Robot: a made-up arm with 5 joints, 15 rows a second.
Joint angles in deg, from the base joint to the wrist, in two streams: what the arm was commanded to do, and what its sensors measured. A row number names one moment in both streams.
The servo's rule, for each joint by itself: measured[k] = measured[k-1] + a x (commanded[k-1-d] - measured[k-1]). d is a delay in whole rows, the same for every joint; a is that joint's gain. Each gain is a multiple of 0.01, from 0.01 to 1. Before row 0 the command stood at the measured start. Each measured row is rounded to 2 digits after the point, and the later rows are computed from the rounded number. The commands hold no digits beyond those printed.
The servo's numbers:
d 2
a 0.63 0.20 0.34 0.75 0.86
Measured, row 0: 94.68, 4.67, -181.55, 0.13, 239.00
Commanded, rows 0 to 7: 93.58, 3.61, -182.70, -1.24, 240.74; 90.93, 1.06, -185.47, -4.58, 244.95; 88.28, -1.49, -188.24, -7.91, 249.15; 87.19, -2.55, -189.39, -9.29, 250.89; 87.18, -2.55, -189.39, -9.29, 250.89; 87.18, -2.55, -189.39, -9.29, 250.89; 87.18, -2.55, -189.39, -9.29, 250.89; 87.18, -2.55, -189.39, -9.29, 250.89
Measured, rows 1 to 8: 94.68, 4.67, -181.55, 0.13, 239.00; 94.68, 4.67, -181.55, 0.13, 239.00; 93.99, 4.46, -181.94, -0.90, 240.50; 92.06, 3.78, -183.14, -3.66, 244.33; 89.68, 2.73, -184.87, -6.85, 248.48; 88.11, 1.67, -186.41, -8.68, 250.55; 87.52, 0.83, -187.42, -9.14, 250.84; 87.31, 0.15, -188.09, -9.25, 250.88
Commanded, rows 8 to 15: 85.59, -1.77, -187.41, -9.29, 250.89; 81.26, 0.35, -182.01, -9.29, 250.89; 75.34, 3.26, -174.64, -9.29, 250.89; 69.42, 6.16, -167.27, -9.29, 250.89; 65.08, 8.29, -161.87, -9.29, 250.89; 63.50, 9.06, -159.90, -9.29, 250.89; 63.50, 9.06, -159.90, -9.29, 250.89; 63.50, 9.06, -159.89, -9.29, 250.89
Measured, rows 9 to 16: 87.23, -0.39, -188.53, -9.28, 250.89; 87.20, -0.82, -188.82, -9.29, 250.89; 86.19, -1.01, -188.34, -9.29, 250.89; 83.08, -0.74, -186.19, -9.29, 250.89; 78.20, 0.06, -182.26, -9.29, 250.89; 72.67, 1.28, -177.16, -9.29, 250.89; 67.89, 2.68, -171.96, -9.29, 250.89; 65.12, 3.96, -167.86, -9.29, 250.89
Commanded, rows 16 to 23: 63.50, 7.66, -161.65, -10.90, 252.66; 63.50, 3.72, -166.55, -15.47, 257.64; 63.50, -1.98, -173.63, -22.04, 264.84; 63.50, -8.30, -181.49, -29.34, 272.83; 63.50, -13.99, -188.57, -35.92, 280.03; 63.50, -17.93, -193.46, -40.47, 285.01; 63.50, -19.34, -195.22, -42.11, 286.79; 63.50, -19.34, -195.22, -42.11, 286.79
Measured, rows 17 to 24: 64.10, 4.98, -165.15, -9.29, 250.89; 63.72, 5.80, -163.36, -9.29, 250.89; 63.58, 6.17, -162.78, -10.50, 252.41; 63.53, 5.68, -164.06, -14.23, 256.91; 63.51, 4.15, -167.31, -20.09, 263.73; 63.50, 1.66, -172.13, -27.03, 271.56; 63.50, -1.47, -177.72, -33.70, 278.84; 63.50, -4.76, -183.07, -38.78, 284.15
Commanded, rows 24 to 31: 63.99, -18.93, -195.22, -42.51, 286.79; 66.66, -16.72, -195.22, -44.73, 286.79; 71.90, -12.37, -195.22, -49.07, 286.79; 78.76, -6.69, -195.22, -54.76, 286.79; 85.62, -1.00, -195.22, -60.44, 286.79; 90.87, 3.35, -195.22, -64.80, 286.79; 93.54, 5.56, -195.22, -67.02, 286.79; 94.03, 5.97, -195.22, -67.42, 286.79
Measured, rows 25 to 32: 63.50, -7.68, -187.20, -41.28, 286.42; 63.50, -10.01, -189.93, -41.90, 286.74; 63.81, -11.79, -191.73, -42.36, 286.78; 65.61, -12.78, -192.92, -44.14, 286.79; 69.57, -12.70, -193.70, -47.84, 286.79; 75.36, -11.50, -194.22, -53.03, 286.79; 81.82, -9.40, -194.56, -58.59, 286.79; 87.52, -6.85, -194.78, -63.25, 286.79
